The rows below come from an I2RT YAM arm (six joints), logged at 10 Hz.
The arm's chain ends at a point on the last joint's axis. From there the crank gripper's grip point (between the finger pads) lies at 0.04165 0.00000 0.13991 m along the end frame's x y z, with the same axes.
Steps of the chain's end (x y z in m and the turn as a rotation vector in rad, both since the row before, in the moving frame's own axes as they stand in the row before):
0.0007 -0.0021 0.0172 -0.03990 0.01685 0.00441
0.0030 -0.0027 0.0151 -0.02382 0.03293 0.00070
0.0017 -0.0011 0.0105 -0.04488 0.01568 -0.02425
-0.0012 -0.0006 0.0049 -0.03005 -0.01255 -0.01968
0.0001 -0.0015 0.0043 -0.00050 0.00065 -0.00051
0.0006 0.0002 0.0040 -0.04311 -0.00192 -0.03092
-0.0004 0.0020 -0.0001 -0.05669 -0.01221 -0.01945
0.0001 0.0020 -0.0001 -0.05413 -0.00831 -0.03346
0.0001 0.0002 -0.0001 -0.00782 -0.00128 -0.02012
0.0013 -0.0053 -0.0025 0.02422 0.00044 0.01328
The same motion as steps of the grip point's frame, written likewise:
0.0030 0.0037 0.0164 -0.03990 0.01685 0.00441
0.0076 0.0006 0.0136 -0.02382 0.03293 0.00070
0.0040 0.0041 0.0097 -0.04488 0.01568 -0.02425
-0.0029 0.0028 0.0054 -0.03005 -0.01255 -0.01968
0.0002 -0.0015 0.0043 -0.00050 0.00065 -0.00051
0.0004 0.0049 0.0040 -0.04311 -0.00192 -0.03092
-0.0020 0.0091 0.0002 -0.05669 -0.01221 -0.01945
-0.0010 0.0082 0.0001 -0.05413 -0.00831 -0.03346
-0.0001 0.0005 0.0000 -0.00782 -0.00128 -0.02012
0.0014 -0.0081 -0.0026 0.02422 0.00044 0.01328

